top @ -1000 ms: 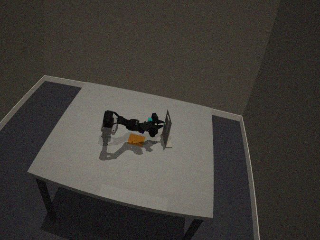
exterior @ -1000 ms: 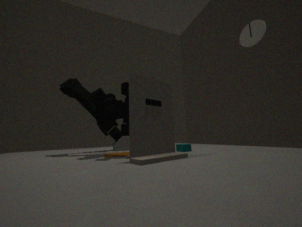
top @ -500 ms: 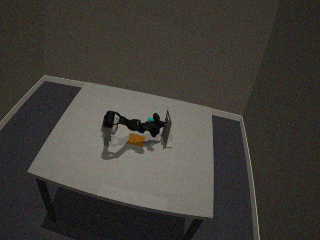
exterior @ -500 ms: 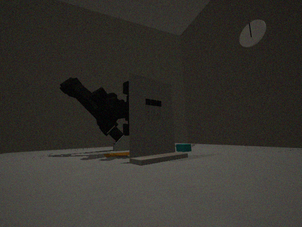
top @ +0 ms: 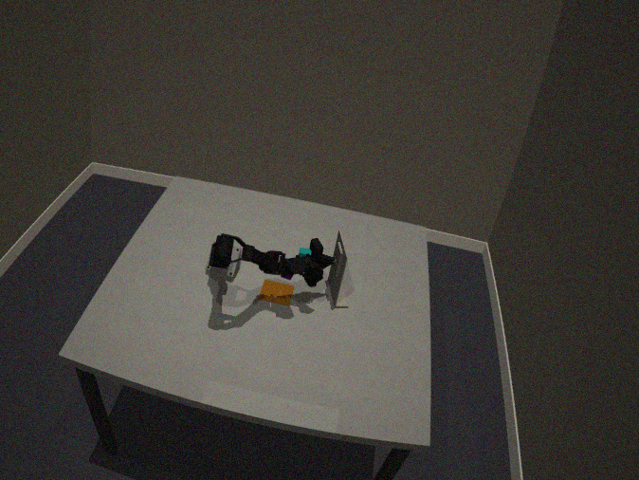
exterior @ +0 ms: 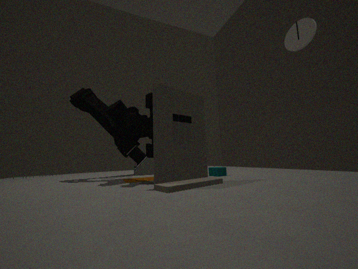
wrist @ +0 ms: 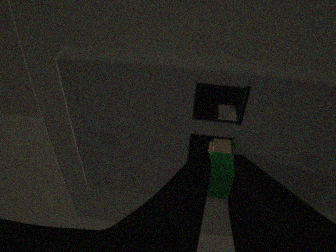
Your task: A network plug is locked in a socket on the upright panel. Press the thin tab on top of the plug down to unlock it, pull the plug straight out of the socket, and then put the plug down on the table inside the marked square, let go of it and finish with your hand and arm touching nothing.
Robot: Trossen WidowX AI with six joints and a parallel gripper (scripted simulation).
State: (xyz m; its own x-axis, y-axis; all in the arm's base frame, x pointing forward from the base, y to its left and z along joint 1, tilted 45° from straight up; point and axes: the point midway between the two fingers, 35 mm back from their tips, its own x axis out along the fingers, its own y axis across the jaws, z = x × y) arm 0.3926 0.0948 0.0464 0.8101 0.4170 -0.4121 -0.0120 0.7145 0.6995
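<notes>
Now: gripper tip 180 mm past the orange marked square, 160 mm above it and 80 mm to the left of it. Also, from my gripper tip: upright panel: 60 mm below, 20 mm ahead, 10 mm to the left; then purple block: 170 mm behind, 150 mm below, 40 mm to the left; then network plug: right at my gripper tip.
</notes>
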